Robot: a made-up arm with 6 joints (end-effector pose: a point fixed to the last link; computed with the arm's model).
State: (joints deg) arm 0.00 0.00 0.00 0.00 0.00 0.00
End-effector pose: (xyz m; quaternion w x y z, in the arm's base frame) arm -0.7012 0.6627 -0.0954 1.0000 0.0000 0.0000 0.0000
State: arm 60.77 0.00 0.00 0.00 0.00 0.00
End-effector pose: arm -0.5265 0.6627 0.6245 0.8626 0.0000 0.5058 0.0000
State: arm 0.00 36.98 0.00 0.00 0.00 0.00
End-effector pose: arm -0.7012 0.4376 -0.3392 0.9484 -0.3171 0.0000 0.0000
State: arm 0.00 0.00 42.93 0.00 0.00 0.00
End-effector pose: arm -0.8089 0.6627 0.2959 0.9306 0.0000 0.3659 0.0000
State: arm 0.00 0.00 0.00 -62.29 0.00 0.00
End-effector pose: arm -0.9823 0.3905 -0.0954 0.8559 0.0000 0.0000 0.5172
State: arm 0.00 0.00 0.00 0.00 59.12 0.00
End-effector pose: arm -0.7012 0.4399 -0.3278 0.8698 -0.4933 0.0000 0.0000
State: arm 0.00 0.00 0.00 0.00 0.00 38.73
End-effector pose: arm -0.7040 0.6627 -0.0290 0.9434 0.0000 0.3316 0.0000
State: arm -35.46 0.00 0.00 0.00 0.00 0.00
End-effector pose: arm -0.4487 0.6627 -0.4631 0.9525 0.0000 -0.3045 0.0000
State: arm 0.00 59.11 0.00 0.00 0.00 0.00
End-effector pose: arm -0.7012 0.2464 -0.4004 0.8699 -0.4933 0.0000 0.0000
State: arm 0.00 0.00 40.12 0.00 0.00 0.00
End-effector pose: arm -0.8111 0.6627 0.2688 0.9393 0.0000 0.3430 0.0000
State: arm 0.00 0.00 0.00 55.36 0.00 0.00
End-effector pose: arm -0.3613 0.5733 -0.0954 0.8856 0.0000 0.0000 -0.4645
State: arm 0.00 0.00 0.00 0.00 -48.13 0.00
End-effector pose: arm -0.7012 0.6172 0.1668 0.9131 0.4078 0.0000 0.0000
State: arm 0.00 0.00 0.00 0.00 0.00 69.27
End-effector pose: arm -0.6758 0.6627 0.0157 0.8228 0.0000 0.5683 0.0000
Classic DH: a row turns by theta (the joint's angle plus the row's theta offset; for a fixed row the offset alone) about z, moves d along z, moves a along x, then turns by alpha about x. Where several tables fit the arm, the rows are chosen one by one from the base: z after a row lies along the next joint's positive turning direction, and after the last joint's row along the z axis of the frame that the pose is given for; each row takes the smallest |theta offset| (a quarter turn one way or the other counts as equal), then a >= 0, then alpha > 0; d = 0 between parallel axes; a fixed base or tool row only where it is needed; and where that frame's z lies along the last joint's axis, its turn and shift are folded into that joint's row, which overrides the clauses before.
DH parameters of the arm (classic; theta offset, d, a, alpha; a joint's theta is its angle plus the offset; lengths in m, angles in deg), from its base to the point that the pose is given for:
base (fixed): 0 0.1156 0 -90
joint 1: -90 0.1856 0.0036 90
joint 2: 0 0.2575 0.118 -90
joint 3: -90 0.1084 0.359 90
joint 4: 90 0.2524 0.0524 90
joint 5: 90 -0.0084 0.043 90
joint 6: 90 0.3163 0.0931 -90
tool (fixed): 180 -0.0372 0 0

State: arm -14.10 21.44 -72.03 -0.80 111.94 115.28
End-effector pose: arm 0.2653 0.1342 -0.2191 0.5237 0.0556 -0.0210 -0.8498
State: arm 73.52 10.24 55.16 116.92 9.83 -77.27
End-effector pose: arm -0.2503 0.1051 0.7320 0.3954 -0.8502 0.2267 0.2635
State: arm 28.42 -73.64 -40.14 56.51 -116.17 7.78
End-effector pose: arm -0.4872 0.3410 0.5303 0.0835 -0.7427 0.4933 0.4450
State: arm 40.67 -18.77 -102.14 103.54 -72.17 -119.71
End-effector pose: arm -0.2023 0.1591 0.2558 0.5405 0.1011 0.3992 0.7337
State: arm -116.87 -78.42 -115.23 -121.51 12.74 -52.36
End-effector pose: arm -0.0794 0.4213 0.5526 0.5617 0.4208 0.6751 0.2272
